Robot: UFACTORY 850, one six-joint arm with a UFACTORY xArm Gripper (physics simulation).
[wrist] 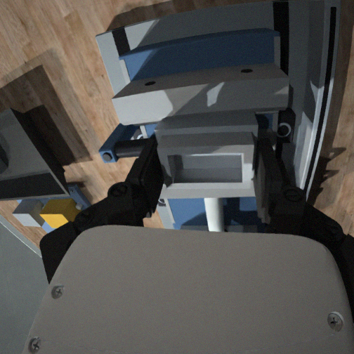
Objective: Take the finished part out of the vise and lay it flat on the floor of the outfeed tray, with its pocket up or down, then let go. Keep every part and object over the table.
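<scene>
The finished part (210, 191), a light grey block with a rectangular pocket facing the camera, is at the middle of the wrist view, at the vise. The vise (200, 97) has a thick grey jaw above the part in the view and a blue body. My gripper (207, 156) is shut on the part, with one black finger against its left side and one against its right side. The underside of the part and its contact with the vise are hidden. I cannot identify the outfeed tray in this view.
A dark grey angular object (32, 157) stands at the left edge. Below it are a yellow block (59, 213) and a grey block (27, 212). A long grey rail-like wall (320, 100) runs down the right side. A grey surface (15, 270) shows at lower left. Wood-grain surface surrounds the vise.
</scene>
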